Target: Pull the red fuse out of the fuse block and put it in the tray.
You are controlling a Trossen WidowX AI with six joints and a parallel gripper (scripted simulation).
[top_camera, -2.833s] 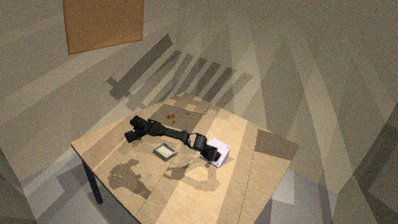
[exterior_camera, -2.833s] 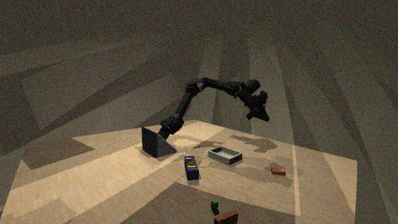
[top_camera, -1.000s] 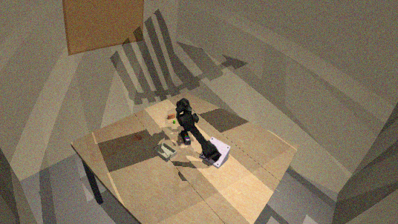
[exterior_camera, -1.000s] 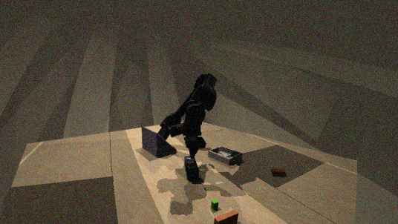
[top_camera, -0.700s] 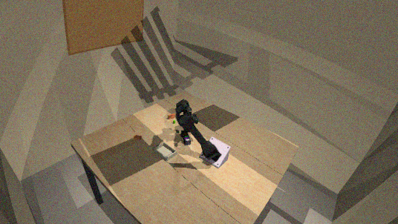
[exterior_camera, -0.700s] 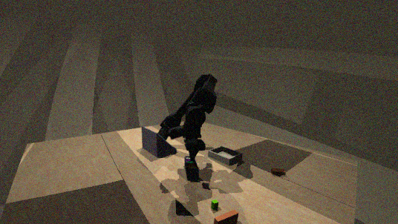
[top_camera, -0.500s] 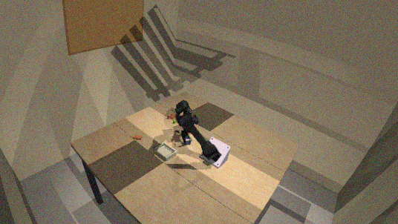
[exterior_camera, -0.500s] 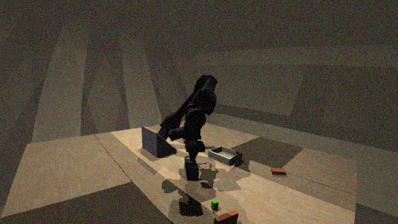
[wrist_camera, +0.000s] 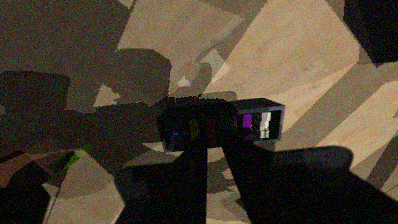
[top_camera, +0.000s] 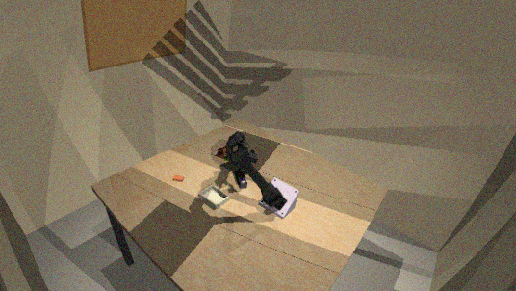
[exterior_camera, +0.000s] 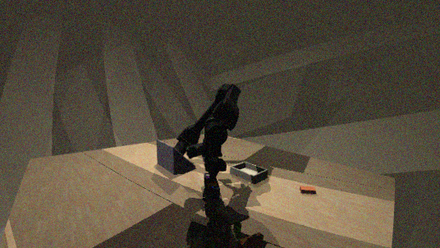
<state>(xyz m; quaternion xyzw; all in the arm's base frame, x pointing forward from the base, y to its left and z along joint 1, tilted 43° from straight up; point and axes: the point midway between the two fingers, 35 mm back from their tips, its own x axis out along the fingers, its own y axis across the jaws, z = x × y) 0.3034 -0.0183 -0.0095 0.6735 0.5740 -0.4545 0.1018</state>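
Right now my gripper tip is 2 cm above the red fuse. Also, from my gripper tip: grey tray: 22 cm to the left, 4 cm below, 2 cm behind.
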